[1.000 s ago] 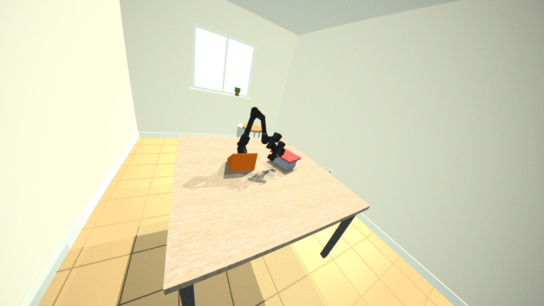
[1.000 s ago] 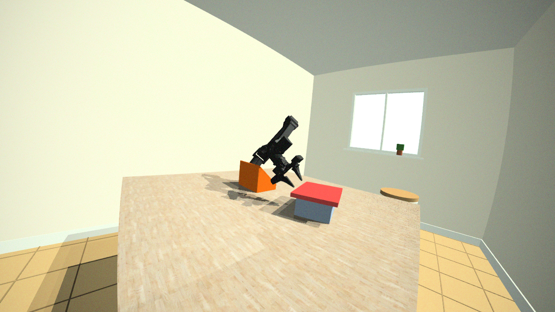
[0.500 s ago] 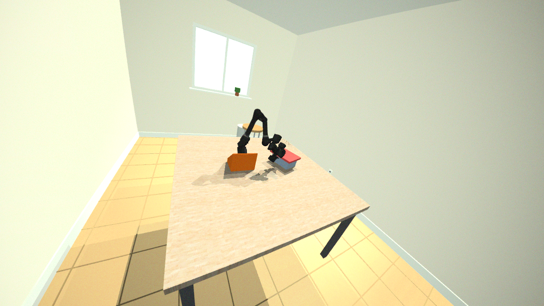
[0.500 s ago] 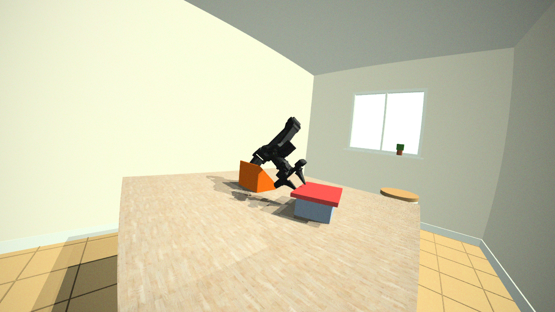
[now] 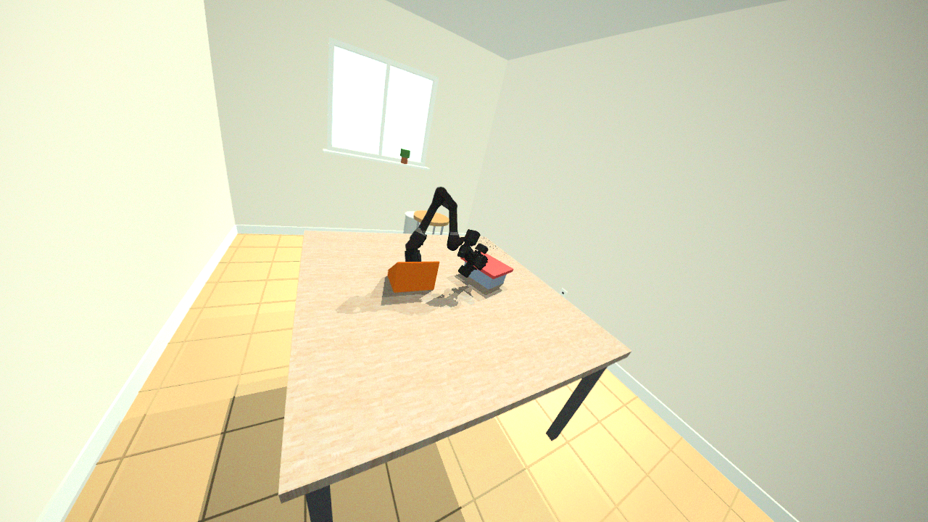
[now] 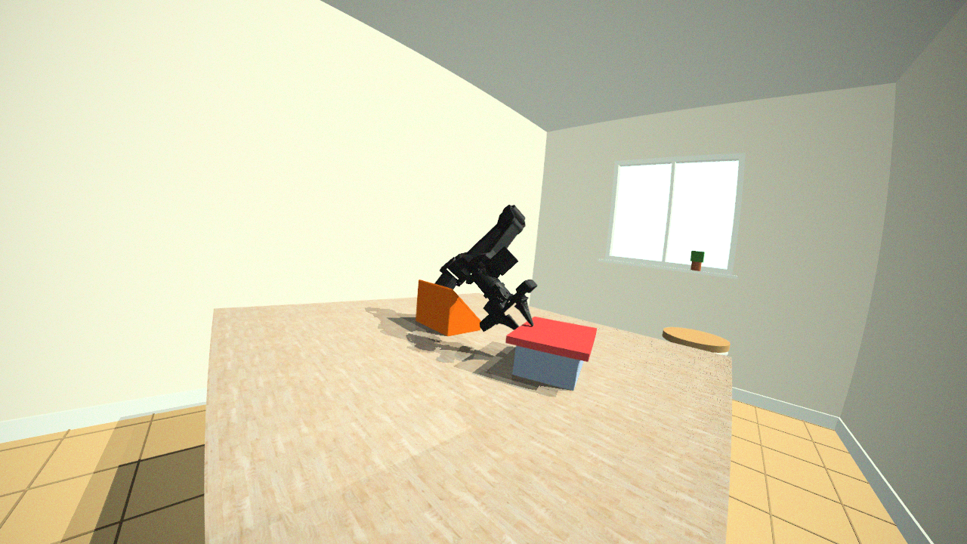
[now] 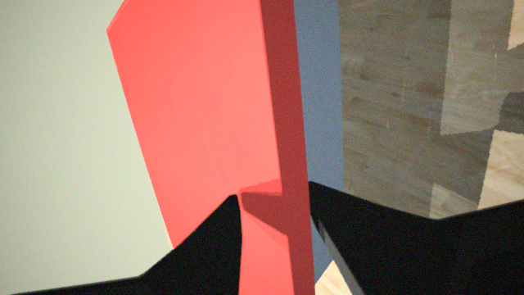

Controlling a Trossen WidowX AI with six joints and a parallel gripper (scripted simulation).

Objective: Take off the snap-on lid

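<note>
My gripper tip is 70 mm short of the red lid, 20 mm to the right of it and 10 mm below it. From my gripper tip the other things lie so: blue storage box (70 mm ahead, 20 mm to the left, 40 mm below).
</note>
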